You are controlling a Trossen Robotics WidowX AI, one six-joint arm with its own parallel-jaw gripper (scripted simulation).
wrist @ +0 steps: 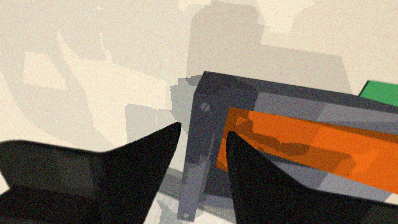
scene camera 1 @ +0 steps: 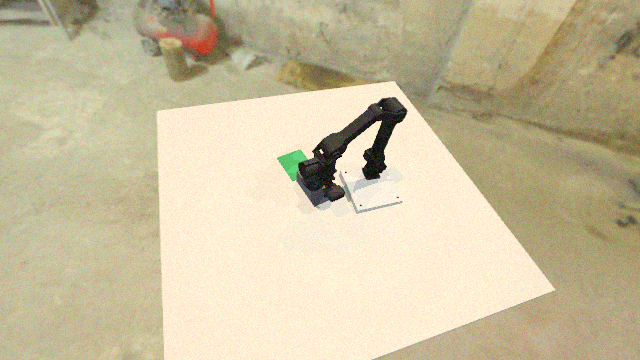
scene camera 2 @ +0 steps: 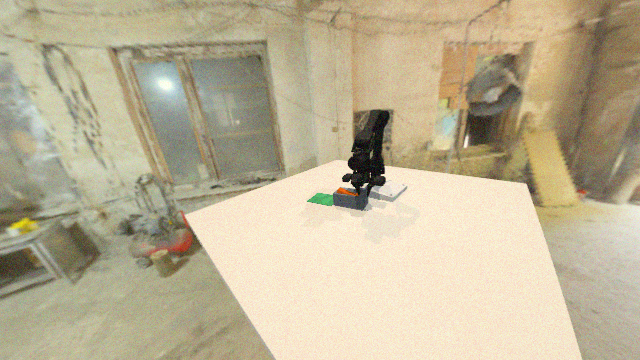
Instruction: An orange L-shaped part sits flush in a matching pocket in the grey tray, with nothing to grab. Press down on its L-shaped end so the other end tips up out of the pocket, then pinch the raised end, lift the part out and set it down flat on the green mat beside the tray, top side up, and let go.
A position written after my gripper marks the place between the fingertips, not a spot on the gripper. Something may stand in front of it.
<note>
I see my gripper (scene camera 1: pixel 322 193).
My gripper shows as well in the wrist view (wrist: pixel 204 131).
</note>
